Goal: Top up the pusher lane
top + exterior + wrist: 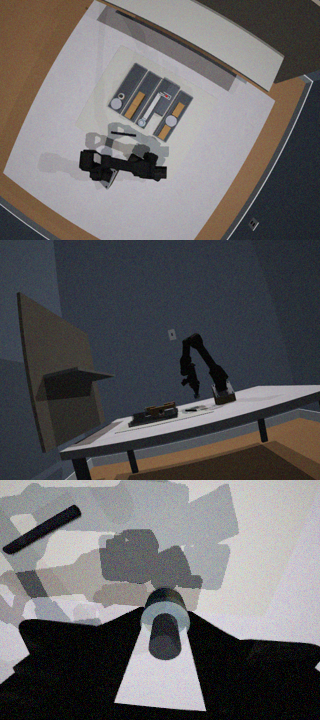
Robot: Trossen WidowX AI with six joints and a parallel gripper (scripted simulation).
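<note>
My gripper tip is 10 cm short of the black bar, 18 cm to the right of it and 7 cm above it. Also, from my gripper tip: wall shelf: 70 cm ahead, 5 cm to the left, 29 cm above; red mark: 37 cm ahead, 3 cm to the left, 1 cm below.
</note>
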